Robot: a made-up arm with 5 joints. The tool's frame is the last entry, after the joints. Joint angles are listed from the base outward. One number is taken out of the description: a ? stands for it. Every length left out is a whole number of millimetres.
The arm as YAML. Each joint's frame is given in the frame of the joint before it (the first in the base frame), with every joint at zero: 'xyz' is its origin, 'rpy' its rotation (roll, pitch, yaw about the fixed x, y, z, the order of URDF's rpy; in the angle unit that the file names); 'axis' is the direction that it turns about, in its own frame. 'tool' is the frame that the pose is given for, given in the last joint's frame.
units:
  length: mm
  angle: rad
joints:
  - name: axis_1
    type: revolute
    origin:
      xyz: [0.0, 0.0, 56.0]
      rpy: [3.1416, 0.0, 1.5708]
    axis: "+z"
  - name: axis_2
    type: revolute
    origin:
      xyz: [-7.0, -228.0, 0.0]
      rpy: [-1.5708, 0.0, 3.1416]
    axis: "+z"
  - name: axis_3
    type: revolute
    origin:
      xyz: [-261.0, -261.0, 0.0]
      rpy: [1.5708, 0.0, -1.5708]
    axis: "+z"
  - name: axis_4
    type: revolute
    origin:
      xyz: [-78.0, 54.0, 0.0]
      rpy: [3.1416, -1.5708, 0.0]
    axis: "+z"
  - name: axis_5
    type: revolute
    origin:
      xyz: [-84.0, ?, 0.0]
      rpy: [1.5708, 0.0, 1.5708]
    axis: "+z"
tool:
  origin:
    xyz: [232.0, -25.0, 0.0]
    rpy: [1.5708, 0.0, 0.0]
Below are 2 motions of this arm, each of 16 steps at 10 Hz.
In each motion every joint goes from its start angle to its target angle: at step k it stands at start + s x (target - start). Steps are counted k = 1, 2, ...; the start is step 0. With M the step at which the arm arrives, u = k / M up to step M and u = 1 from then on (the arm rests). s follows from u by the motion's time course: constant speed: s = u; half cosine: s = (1 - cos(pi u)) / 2; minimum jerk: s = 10 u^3 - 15 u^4 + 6 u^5.
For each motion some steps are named. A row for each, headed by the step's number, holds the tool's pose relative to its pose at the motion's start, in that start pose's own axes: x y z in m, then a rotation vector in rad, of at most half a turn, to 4 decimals.
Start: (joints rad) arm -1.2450 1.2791 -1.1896 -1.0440 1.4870
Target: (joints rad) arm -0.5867 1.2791 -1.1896 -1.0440 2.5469
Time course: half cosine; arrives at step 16
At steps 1, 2, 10, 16:
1: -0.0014 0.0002 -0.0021 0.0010 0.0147 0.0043
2: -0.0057 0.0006 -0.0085 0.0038 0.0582 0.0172
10: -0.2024 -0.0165 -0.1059 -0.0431 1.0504 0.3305
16: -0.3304 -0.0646 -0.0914 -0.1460 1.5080 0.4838

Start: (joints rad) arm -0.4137 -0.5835 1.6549 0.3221 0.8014
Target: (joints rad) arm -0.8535 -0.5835 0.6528 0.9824 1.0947
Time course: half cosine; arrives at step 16
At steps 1, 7, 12, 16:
1: 0.0006 -0.0017 -0.0014 0.0041 -0.0052 -0.0053
7: 0.0307 -0.0682 -0.0592 0.1870 -0.2221 -0.1585
12: 0.0805 -0.1353 -0.1173 0.4120 -0.4574 -0.1630
16: 0.0997 -0.1545 -0.1311 0.4813 -0.5229 -0.1234

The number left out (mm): -63.0
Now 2 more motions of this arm.
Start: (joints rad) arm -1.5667 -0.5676 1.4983 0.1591 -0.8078
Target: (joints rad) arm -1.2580 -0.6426 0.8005 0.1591 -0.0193
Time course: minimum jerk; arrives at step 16
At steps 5, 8, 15, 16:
5: -0.0085 -0.0029 0.0022 0.0582 -0.0043 -0.0432
8: -0.0210 -0.0024 -0.0008 0.1670 -0.0140 -0.1110
15: -0.0267 0.0142 -0.0174 0.3449 -0.0373 -0.1908
16: -0.0267 0.0143 -0.0175 0.3457 -0.0375 -0.1911

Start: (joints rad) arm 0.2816 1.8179 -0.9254 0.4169 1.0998
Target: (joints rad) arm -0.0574 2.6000 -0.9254 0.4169 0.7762
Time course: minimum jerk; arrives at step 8
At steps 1, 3, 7, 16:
1: 0.0032 -0.0043 0.0005 -0.0108 -0.0135 -0.0009
3: 0.0518 -0.0691 0.0171 -0.1853 -0.2318 -0.0176
7: 0.1270 -0.2004 0.1188 -0.6738 -0.8094 -0.0818
16: 0.1276 -0.2025 0.1215 -0.6853 -0.8218 -0.0836

